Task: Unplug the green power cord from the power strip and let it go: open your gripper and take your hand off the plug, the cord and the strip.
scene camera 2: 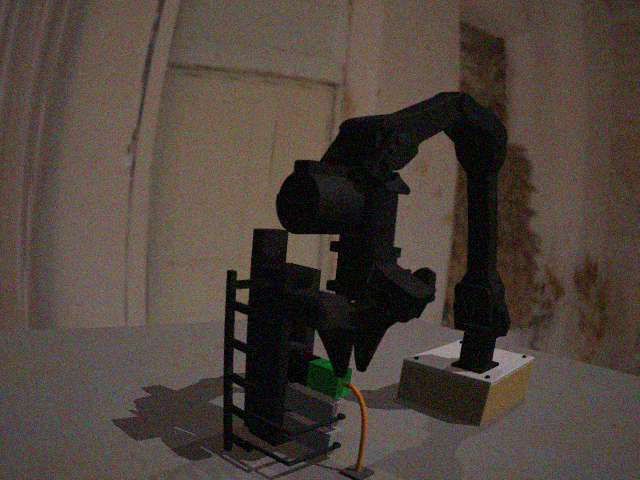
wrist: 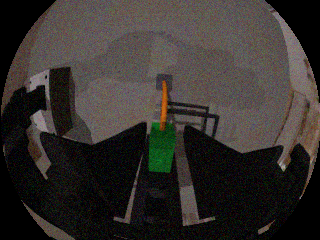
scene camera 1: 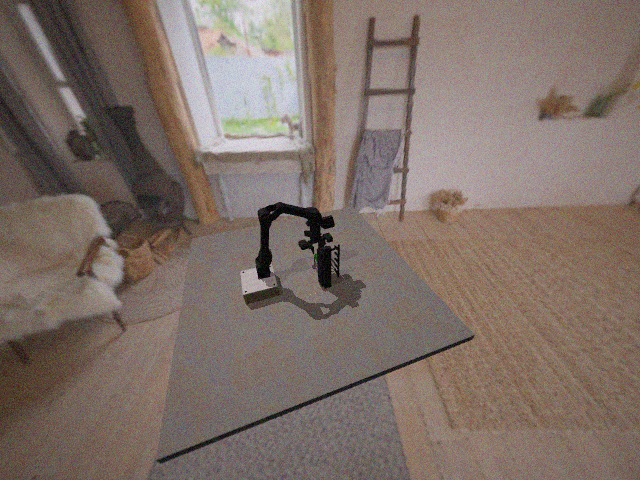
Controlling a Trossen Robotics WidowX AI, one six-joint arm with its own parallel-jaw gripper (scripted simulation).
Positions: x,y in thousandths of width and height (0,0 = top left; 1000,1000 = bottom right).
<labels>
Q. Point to a green plug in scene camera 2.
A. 476,768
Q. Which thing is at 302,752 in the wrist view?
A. My gripper.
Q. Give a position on a green plug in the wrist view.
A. At 505,598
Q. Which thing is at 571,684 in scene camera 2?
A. My gripper.
</labels>
